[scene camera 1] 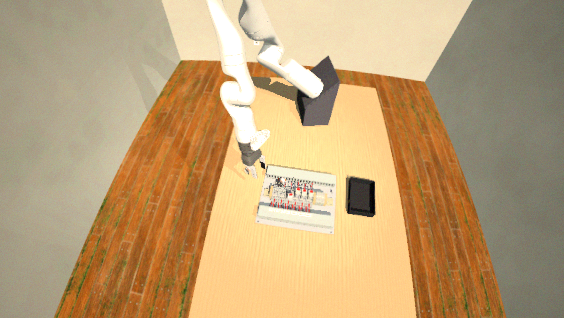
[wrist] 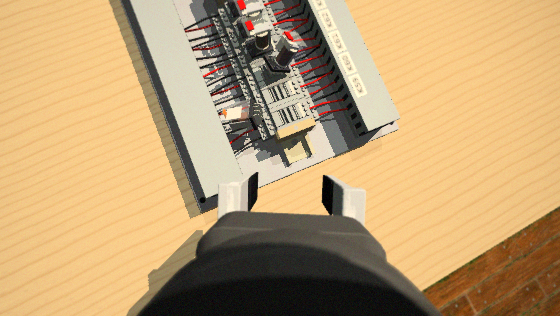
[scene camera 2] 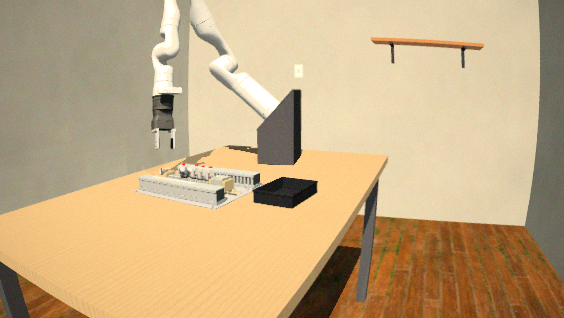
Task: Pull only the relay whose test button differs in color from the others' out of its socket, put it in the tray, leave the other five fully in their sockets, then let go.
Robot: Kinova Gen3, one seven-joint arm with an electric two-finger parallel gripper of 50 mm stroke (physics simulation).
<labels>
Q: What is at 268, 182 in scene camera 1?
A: A panel.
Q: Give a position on a panel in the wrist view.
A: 332, 135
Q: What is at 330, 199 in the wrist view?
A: The gripper.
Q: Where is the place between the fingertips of the gripper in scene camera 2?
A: At 165, 148
</labels>
